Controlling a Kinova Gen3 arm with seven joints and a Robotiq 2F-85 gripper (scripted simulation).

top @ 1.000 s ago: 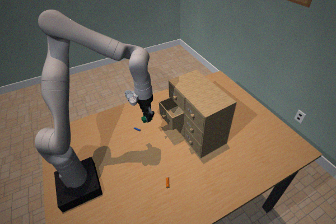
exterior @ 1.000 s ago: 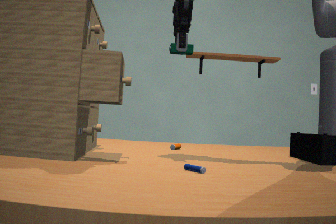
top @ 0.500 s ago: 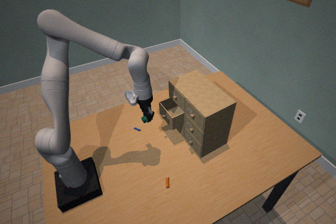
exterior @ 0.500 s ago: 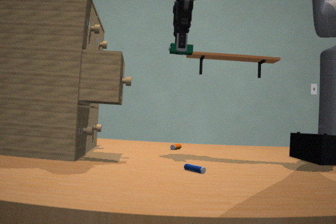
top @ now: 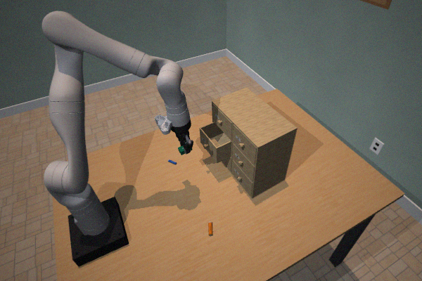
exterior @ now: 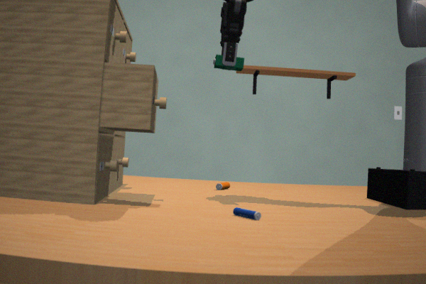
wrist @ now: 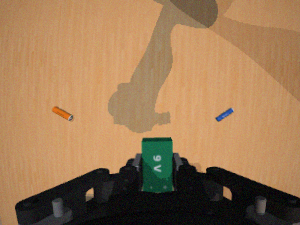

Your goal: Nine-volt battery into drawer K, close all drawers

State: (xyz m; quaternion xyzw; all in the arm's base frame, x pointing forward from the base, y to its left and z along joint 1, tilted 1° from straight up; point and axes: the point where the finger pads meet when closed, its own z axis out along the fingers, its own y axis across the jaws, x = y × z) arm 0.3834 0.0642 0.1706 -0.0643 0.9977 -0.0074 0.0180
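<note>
My gripper is now 1 cm short of the green nine-volt battery and 1 cm above it. Round my hand: blue cylindrical battery: 23 cm below, 15 cm to the left, 4 cm behind; orange cylindrical battery: 23 cm below, 22 cm to the right.
</note>
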